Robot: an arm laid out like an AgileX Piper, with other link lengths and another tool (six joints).
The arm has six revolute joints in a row. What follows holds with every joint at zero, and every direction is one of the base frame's. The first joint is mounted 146.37 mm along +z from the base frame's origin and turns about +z. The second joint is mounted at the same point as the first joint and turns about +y. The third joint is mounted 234.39 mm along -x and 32.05 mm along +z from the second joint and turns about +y. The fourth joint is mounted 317.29 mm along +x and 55.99 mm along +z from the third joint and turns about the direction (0.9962, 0, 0.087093). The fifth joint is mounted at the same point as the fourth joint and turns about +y. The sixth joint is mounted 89.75 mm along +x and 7.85 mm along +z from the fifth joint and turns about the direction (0.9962, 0, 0.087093). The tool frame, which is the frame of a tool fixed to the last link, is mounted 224.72 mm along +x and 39 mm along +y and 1.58 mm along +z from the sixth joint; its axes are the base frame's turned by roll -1.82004, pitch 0.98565 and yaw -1.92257 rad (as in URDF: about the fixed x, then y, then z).
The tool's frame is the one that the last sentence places.
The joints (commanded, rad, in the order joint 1, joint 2, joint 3, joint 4, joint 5, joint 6), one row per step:
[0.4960, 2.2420, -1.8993, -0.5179, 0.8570, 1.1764]
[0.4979, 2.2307, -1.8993, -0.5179, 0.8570, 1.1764]
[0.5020, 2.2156, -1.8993, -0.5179, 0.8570, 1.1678]
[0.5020, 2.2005, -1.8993, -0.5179, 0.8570, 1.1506]
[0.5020, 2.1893, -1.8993, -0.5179, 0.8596, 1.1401]
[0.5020, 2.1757, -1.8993, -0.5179, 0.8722, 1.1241]
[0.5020, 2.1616, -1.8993, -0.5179, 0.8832, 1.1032]
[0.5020, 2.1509, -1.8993, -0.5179, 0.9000, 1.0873]
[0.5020, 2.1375, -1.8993, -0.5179, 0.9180, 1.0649]
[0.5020, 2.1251, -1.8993, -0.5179, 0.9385, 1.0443]
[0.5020, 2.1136, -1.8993, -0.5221, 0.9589, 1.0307]
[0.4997, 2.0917, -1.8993, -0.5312, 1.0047, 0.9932]
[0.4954, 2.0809, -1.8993, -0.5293, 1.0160, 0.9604]
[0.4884, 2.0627, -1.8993, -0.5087, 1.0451, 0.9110]
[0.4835, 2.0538, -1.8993, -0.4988, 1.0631, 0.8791]
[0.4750, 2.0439, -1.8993, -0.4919, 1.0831, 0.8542]
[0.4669, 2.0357, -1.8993, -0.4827, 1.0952, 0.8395]
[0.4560, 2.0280, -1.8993, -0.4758, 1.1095, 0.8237]
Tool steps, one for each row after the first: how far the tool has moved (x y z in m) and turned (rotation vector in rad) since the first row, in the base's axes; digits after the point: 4 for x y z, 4 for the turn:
[0.0010, 0.0019, 0.0074, 0.0054, -0.0099, 0.0019]
[0.0014, 0.0054, 0.0172, 0.0075, -0.0223, 0.0128]
[0.0025, 0.0063, 0.0267, 0.0043, -0.0339, 0.0264]
[0.0028, 0.0063, 0.0334, 0.0018, -0.0410, 0.0334]
[0.0015, 0.0042, 0.0401, -0.0079, -0.0423, 0.0399]
[0.0002, 0.0024, 0.0472, -0.0195, -0.0447, 0.0509]
[-0.0024, -0.0008, 0.0513, -0.0324, -0.0402, 0.0553]
[-0.0052, -0.0042, 0.0568, -0.0484, -0.0363, 0.0642]
[-0.0086, -0.0082, 0.0614, -0.0648, -0.0296, 0.0706]
[-0.0114, -0.0130, 0.0659, -0.0808, -0.0246, 0.0721]
[-0.0181, -0.0254, 0.0733, -0.1219, -0.0081, 0.0783]
[-0.0200, -0.0299, 0.0776, -0.1398, -0.0034, 0.0941]
[-0.0274, -0.0356, 0.0818, -0.1545, 0.0196, 0.1114]
[-0.0319, -0.0400, 0.0833, -0.1674, 0.0351, 0.1235]
[-0.0356, -0.0473, 0.0855, -0.1788, 0.0497, 0.1261]
[-0.0378, -0.0522, 0.0877, -0.1796, 0.0589, 0.1244]
[-0.0399, -0.0595, 0.0896, -0.1839, 0.0699, 0.1203]

